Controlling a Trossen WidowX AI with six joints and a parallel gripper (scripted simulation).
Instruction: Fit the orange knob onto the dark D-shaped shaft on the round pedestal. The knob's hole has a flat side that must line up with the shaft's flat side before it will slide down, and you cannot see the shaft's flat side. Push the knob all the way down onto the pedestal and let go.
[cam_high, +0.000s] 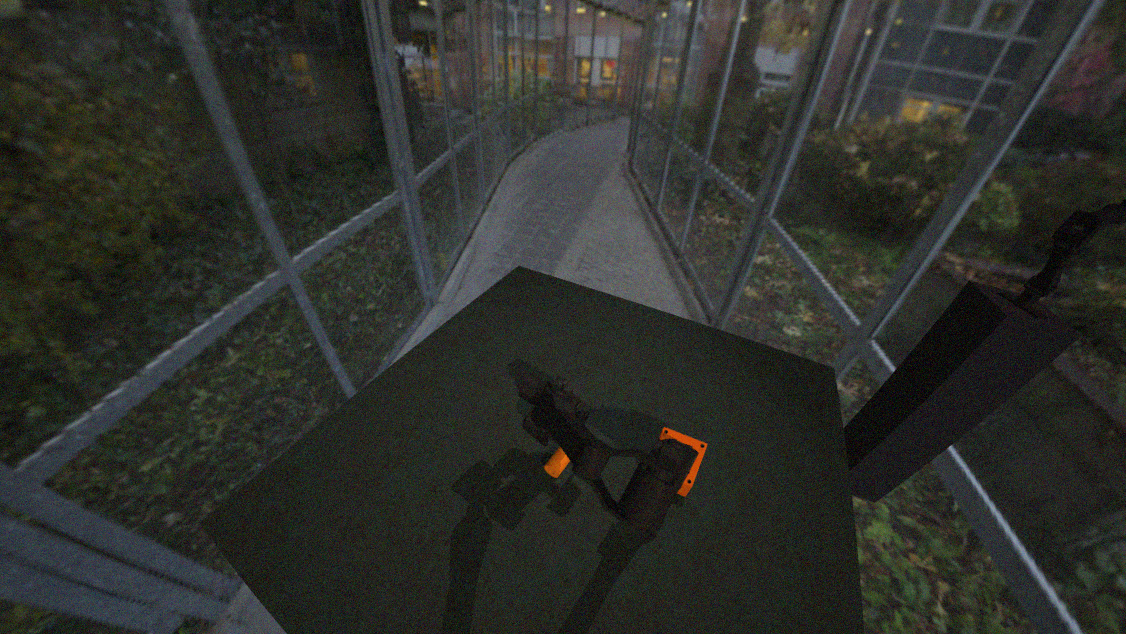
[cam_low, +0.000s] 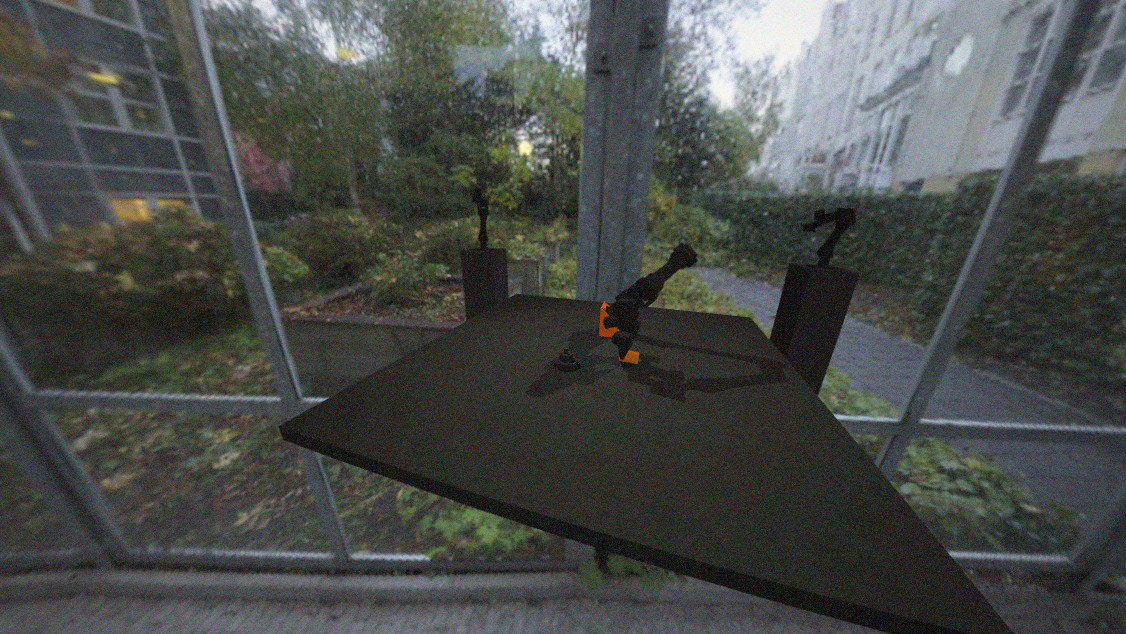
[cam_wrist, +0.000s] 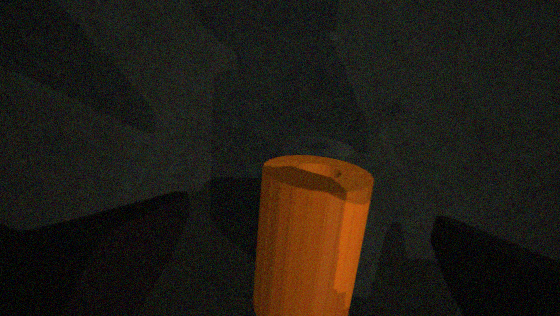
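My gripper tip is 2 cm to the right of the orange knob and 1 cm above it. Round my gripper tip: dark shaft (19 cm to the right, 7 cm ahead).
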